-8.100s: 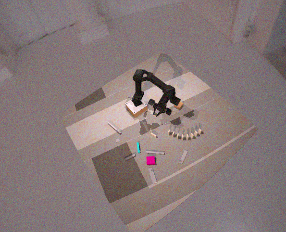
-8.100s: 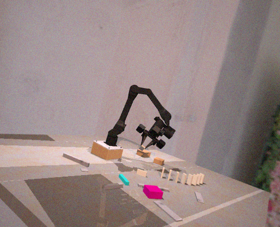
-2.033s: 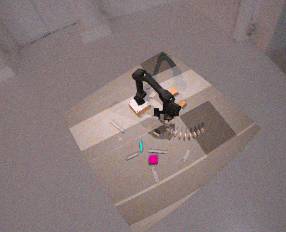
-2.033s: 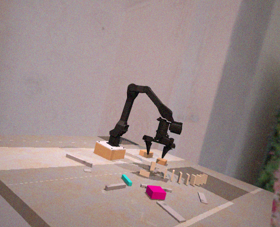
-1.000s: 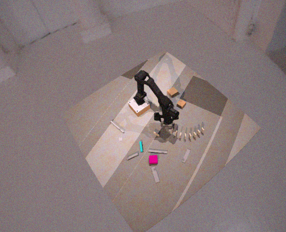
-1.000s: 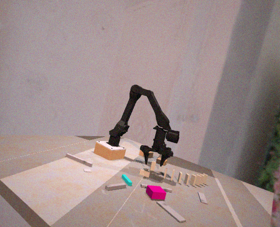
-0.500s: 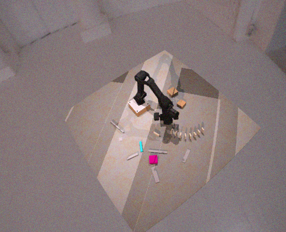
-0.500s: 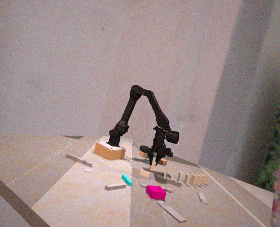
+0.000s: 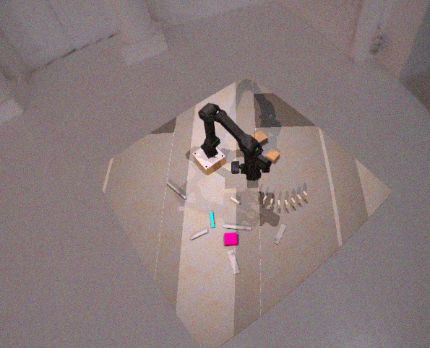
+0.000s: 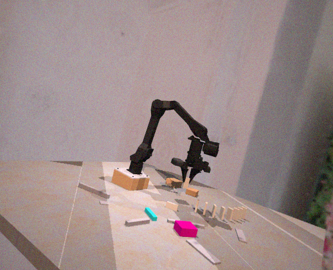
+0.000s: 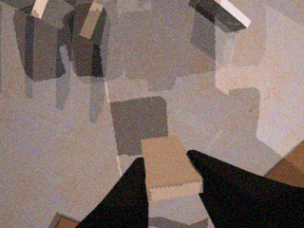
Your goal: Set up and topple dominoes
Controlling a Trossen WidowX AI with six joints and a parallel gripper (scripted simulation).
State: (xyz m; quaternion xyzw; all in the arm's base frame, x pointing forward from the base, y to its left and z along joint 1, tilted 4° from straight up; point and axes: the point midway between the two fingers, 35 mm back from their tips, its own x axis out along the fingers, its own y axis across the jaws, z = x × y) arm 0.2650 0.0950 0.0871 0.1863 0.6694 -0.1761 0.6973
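Right now my gripper tip is 280 mm to the left of the teal bar, 90 mm above it and 70 mm short of it. The rest, counted from my gripper tip: magenta block: 250 mm to the right, 220 mm ahead, 90 mm below.
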